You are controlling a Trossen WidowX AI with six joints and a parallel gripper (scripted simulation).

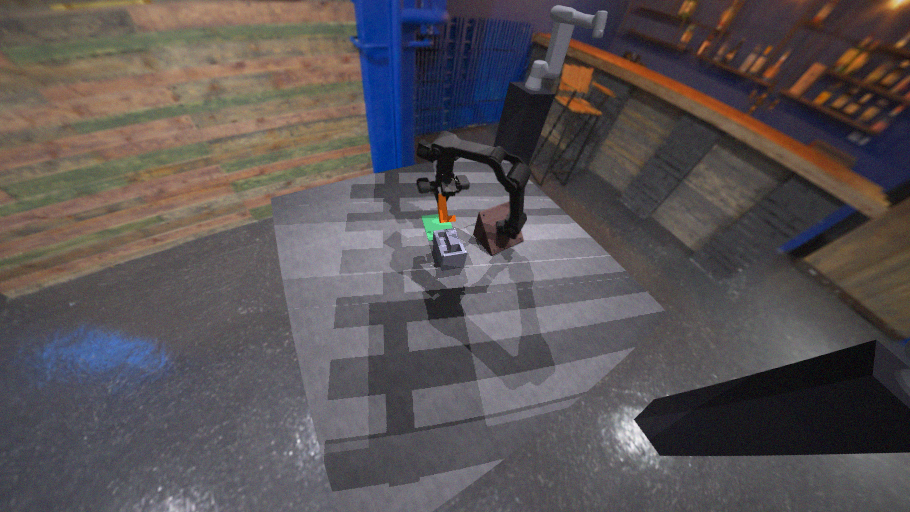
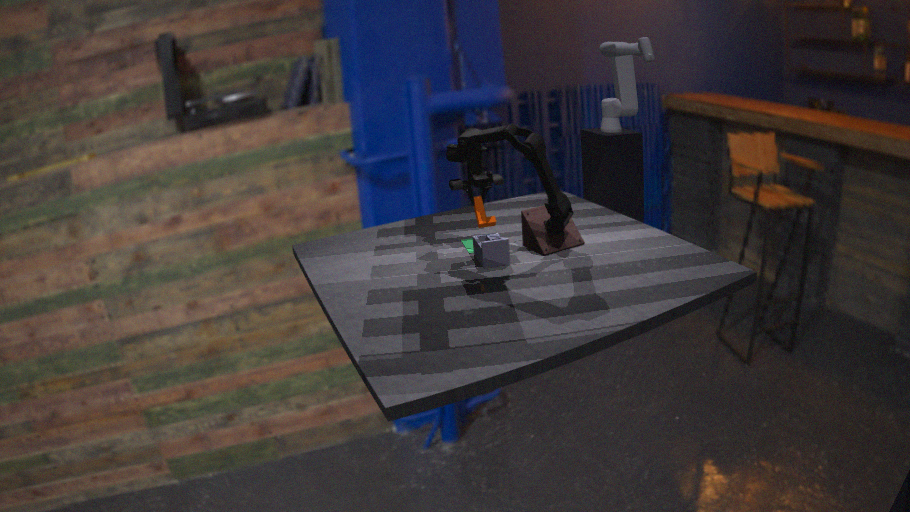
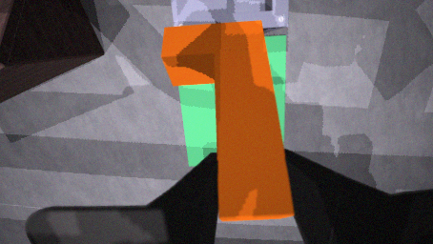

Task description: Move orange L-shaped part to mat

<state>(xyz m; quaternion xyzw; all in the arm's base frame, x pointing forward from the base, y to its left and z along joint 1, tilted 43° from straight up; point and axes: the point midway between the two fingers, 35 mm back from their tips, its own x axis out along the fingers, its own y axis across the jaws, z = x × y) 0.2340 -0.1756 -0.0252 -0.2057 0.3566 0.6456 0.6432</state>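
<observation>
My gripper tip is 1 cm to the left of the green mat and 17 cm above it. Round my gripper tip: orange L-shaped part 1 cm behind, 3 cm to the left, 3 cm below.
</observation>
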